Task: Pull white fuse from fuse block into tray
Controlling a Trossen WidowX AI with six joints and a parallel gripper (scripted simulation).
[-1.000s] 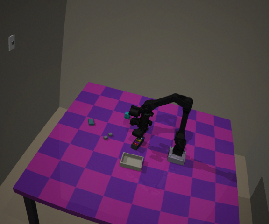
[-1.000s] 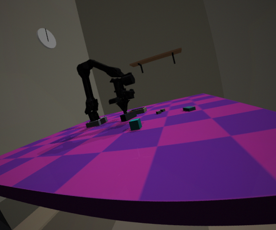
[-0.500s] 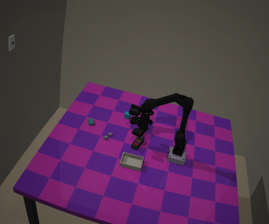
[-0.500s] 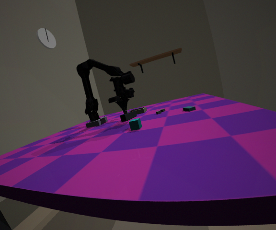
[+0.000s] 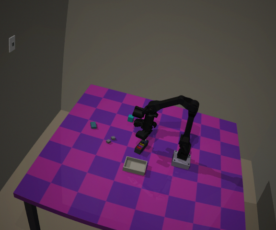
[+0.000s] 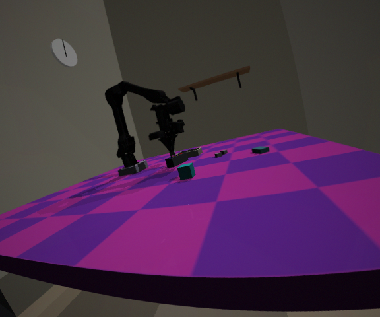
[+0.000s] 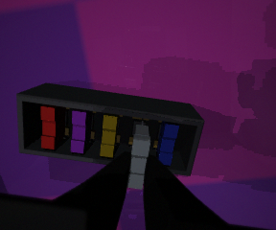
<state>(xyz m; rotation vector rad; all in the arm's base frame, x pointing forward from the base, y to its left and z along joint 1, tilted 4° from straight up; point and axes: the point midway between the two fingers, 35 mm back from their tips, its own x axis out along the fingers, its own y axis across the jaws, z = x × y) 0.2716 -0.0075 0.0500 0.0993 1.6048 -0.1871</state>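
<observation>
Right now my gripper tip is 1 cm past the grey tray, 21 cm to the right of it and 6 cm above it. From my gripper tip the other things lie so: flat teal block 37 cm ahead, 4 cm to the right, 6 cm below; white fuse 1 cm below; teal cube 16 cm ahead, 24 cm to the right, 4 cm below.
</observation>
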